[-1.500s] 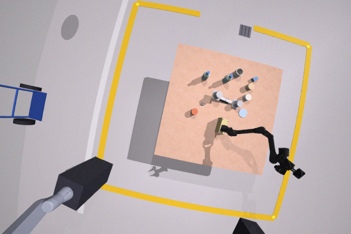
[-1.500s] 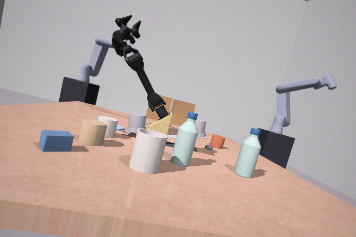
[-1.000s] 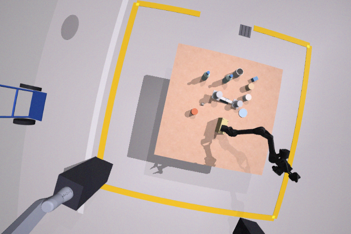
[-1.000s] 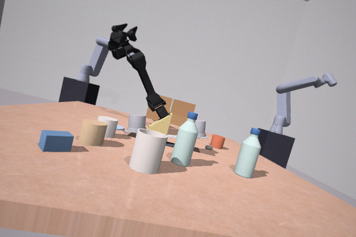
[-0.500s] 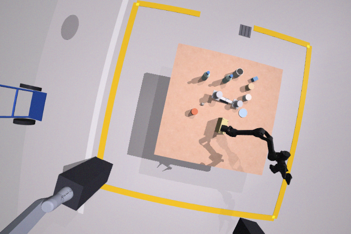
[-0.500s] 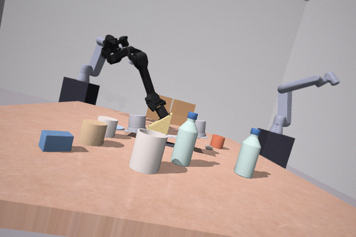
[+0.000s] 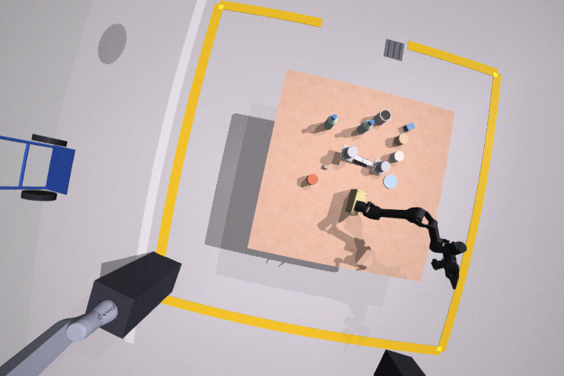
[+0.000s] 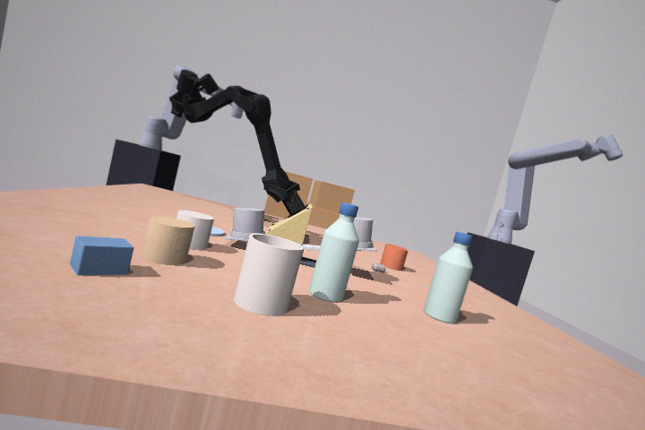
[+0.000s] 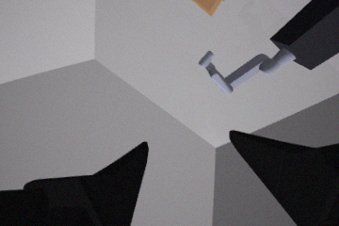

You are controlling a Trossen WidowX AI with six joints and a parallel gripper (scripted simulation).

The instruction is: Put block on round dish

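Now: gripper tip 530 mm short of the grey cup, 400 mm to the right of it and 380 mm above it. Also, from my gripper tip: small block (530 mm ahead, 420 mm to the left, 400 mm below); round pale blue dish (480 mm ahead, 430 mm below, 300 mm to the left); white cylinder (650 mm ahead, 400 mm below, 310 mm to the left).
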